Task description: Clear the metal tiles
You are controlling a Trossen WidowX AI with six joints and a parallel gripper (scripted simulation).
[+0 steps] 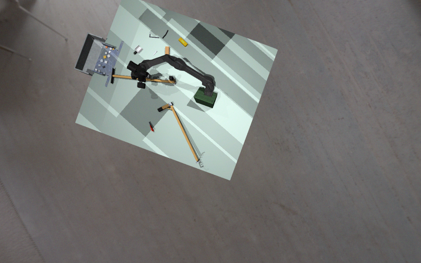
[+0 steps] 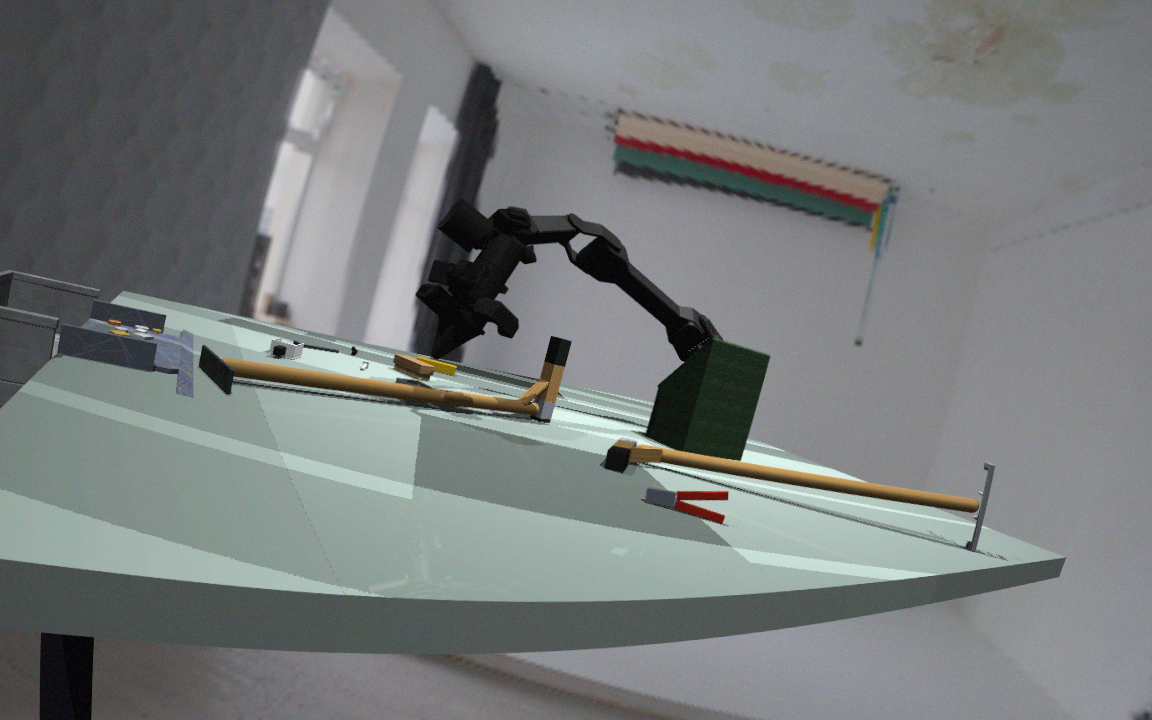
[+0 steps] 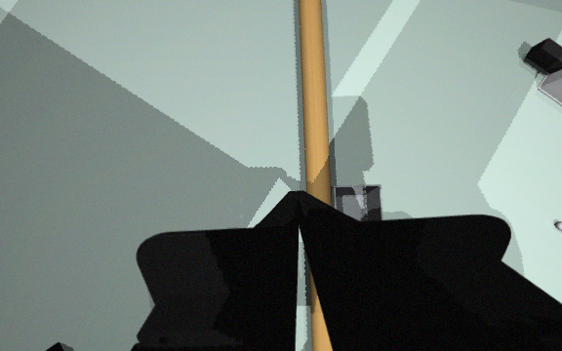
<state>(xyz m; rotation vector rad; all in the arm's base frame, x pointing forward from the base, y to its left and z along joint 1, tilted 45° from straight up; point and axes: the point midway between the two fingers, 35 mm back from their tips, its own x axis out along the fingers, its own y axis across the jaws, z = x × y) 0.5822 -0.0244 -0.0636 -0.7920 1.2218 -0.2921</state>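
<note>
The long scraper lies 20 mm to the right of my gripper tip, 20 mm below it and 20 mm ahead of it. The rest, counted from my gripper tip: wooden block (320 mm to the right, 110 mm behind, 70 mm below); then small grey box (70 mm below, 60 mm to the right); then red-handled tool (370 mm to the left, 170 mm behind, 70 mm below).
</note>
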